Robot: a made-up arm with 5 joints.
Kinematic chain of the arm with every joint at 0, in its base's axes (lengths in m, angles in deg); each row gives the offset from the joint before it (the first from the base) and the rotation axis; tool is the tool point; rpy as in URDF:
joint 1: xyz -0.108 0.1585 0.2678 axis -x
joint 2: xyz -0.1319 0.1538 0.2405 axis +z
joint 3: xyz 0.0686 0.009 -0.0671 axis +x
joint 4: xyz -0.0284 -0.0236 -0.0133 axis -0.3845 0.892 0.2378
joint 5: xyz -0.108 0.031 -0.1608 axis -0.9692 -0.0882 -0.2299
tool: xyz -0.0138 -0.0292 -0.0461 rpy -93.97 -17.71 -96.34
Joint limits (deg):
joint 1: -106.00..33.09
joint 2: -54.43..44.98
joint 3: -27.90..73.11
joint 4: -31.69..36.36
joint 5: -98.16..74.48
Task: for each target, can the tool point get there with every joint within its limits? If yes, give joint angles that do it. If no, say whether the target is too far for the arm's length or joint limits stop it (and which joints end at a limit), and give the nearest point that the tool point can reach.
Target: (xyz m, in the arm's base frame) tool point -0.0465 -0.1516 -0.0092
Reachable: no: joint limits stop it (at a limit: joint 1, joint 2, joint 3, joint 4) | nearest point -0.2655 0.0191 0.1963 | short by 0.345 m
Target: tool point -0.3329 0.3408 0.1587
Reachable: yes | joints 19.83 -15.44 8.93 6.84 -25.69
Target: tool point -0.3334 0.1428 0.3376
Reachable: yes | joints -93.10 8.63 -7.46 7.05 48.52
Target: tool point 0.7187 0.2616 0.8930
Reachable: no: too far | nearest point -0.0040 0.2121 0.5929 | short by 0.784 m
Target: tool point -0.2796 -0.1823 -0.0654
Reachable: no: joint limits stop it (at a limit: joint 1, joint 2, joint 3, joint 4) | nearest point -0.2690 0.0105 0.2017 | short by 0.330 m
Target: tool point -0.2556 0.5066 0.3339
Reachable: yes | joints 0.21 -9.77 65.01 -14.28 53.27
